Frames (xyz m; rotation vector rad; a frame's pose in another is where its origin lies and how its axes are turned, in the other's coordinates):
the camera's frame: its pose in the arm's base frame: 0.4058 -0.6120 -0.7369 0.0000 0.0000 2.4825
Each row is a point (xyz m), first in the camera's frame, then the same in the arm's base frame.
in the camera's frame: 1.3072 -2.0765 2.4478
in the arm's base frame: 0.6440 1.8301 1.7109
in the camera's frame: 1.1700 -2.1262 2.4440
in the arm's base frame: 0.7829 1.7854 1.7071
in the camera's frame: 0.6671 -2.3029 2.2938
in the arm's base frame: 1.2887 1.6171 1.5569
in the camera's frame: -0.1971 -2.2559 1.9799
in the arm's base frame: 1.9431 1.0507 1.2430
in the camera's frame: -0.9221 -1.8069 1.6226
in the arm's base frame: 2.2413 0.2517 0.8857
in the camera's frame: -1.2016 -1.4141 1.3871
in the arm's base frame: 2.2217 -0.2299 0.6502
